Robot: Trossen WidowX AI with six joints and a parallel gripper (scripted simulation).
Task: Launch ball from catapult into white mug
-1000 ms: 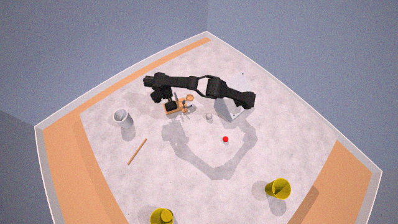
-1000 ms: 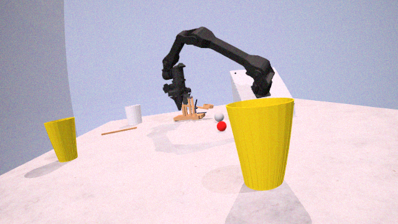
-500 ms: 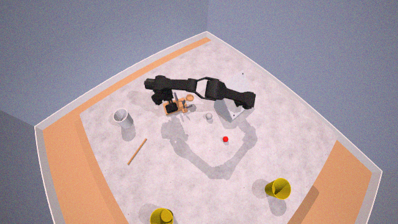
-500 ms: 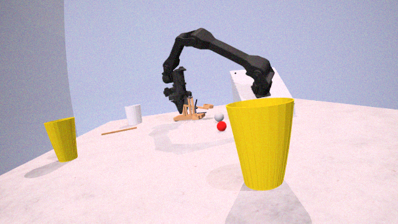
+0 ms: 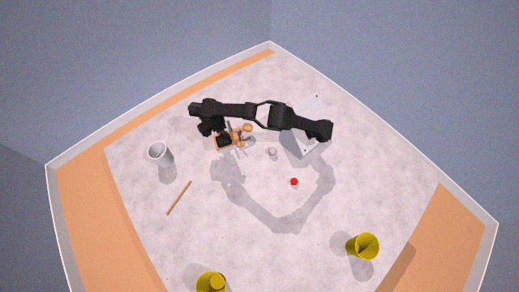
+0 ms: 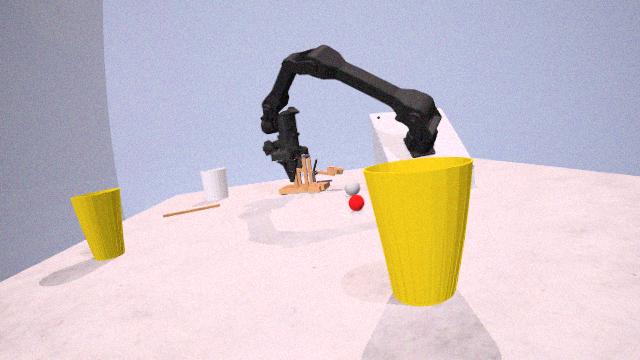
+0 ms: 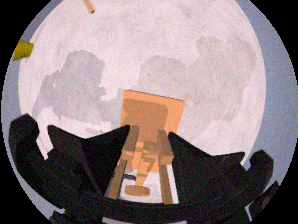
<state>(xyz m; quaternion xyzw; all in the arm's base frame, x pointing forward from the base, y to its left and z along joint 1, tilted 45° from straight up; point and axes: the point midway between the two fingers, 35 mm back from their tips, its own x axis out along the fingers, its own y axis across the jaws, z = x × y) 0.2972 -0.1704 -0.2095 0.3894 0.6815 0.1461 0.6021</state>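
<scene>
Right now the red ball is 10 cm behind my gripper tip, 37 cm to the left of it and 2 cm below it. Also, from my gripper tip: white mug (27 cm ahead, 10 cm to the right); grey ball (13 cm behind, 20 cm to the left, 1 cm below); wooden catapult (6 cm behind, 4 cm to the left, 2 cm above).
</scene>
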